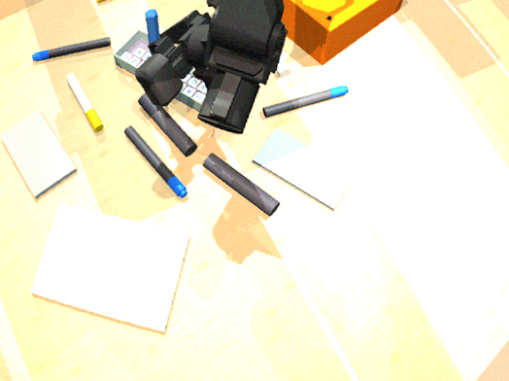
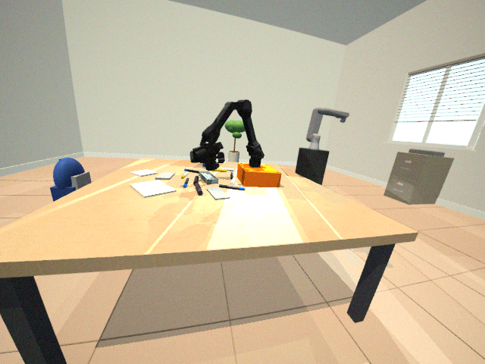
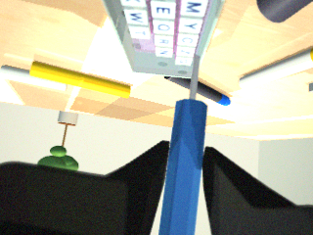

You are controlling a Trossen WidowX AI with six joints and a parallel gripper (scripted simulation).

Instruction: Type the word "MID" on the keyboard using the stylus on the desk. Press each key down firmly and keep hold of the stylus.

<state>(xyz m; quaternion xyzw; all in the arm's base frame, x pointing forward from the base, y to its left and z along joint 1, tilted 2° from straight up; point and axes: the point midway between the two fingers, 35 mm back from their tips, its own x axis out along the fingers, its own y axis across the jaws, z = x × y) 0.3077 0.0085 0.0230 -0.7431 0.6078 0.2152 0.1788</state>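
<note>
The yellow-tipped pen lies 110 mm ahead of my gripper tip, 90 mm below it and 50 mm to the right of it. The rest, counted from my gripper tip: blue stylus 10 mm below; then yellow pen 210 mm to the right, 110 mm behind, 90 mm below.
</note>
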